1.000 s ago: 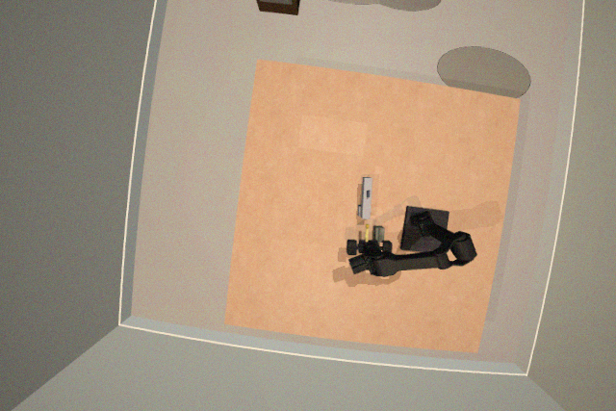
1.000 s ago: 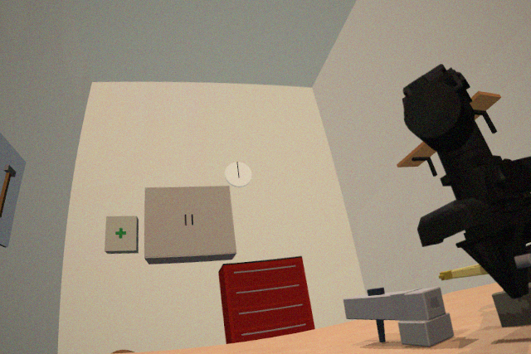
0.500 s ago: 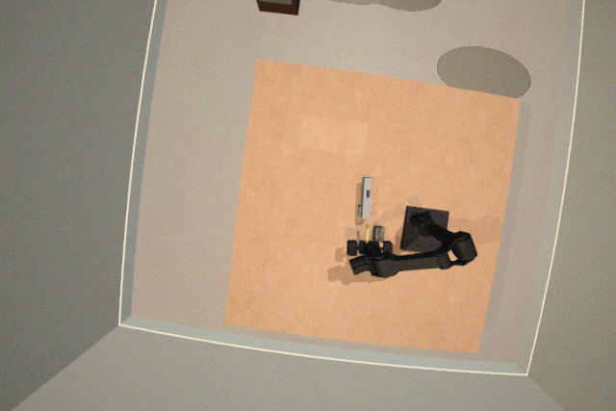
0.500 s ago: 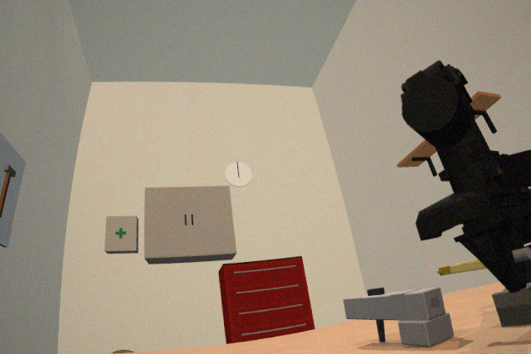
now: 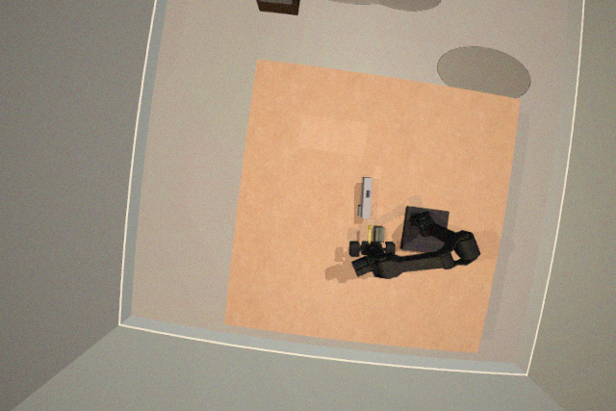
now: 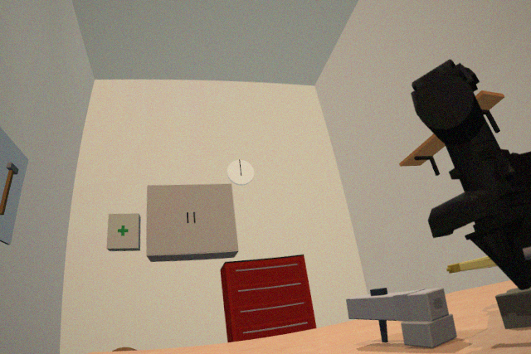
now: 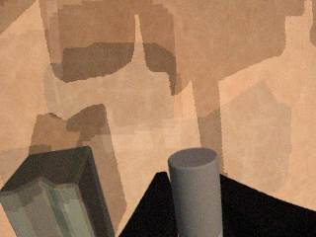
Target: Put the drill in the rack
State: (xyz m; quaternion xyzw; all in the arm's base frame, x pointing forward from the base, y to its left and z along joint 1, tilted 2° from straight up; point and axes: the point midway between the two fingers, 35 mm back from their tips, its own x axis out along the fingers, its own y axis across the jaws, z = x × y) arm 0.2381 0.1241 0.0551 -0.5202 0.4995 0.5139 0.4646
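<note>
Right now the drill is 4 cm to the right of my gripper tip and 4 cm above it. From my gripper tip the other things lie so: dark key (3 cm ahead, 23 cm to the right, 1 cm above); then rack (6 cm behind, 4 cm to the right, 3 cm below).
</note>
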